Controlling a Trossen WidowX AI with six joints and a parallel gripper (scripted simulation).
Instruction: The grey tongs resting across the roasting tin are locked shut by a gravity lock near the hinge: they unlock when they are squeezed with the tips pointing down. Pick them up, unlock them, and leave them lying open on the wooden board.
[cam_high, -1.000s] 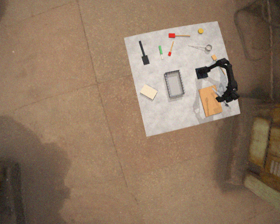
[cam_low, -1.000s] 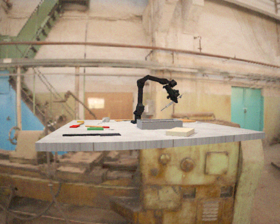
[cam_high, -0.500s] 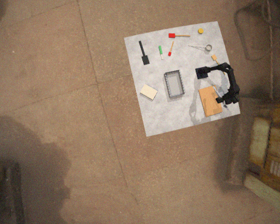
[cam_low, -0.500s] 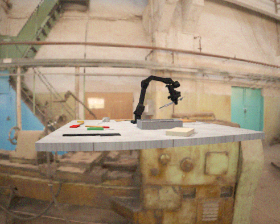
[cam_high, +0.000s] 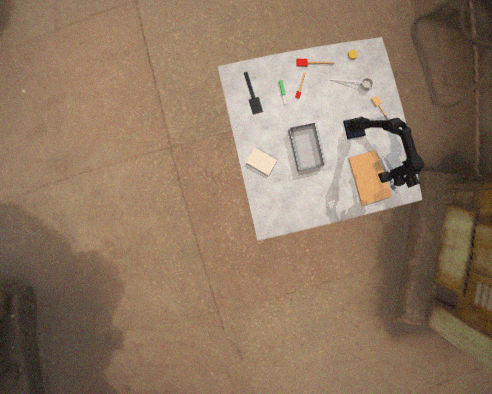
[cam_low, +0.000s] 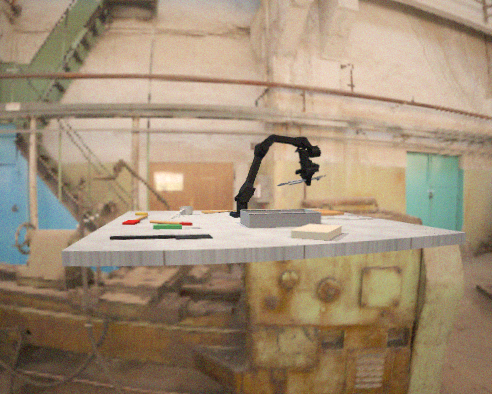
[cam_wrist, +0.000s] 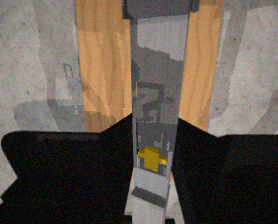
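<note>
The wooden board lies 15 cm below my gripper tip and 1 cm to the right of it. The rest, counted from my gripper tip: yellow mark 4 cm above, 1 cm to the right; grey roasting tin 48 cm ahead, 24 cm to the right, 13 cm below; cream block 80 cm ahead, 15 cm to the right, 15 cm below.
</note>
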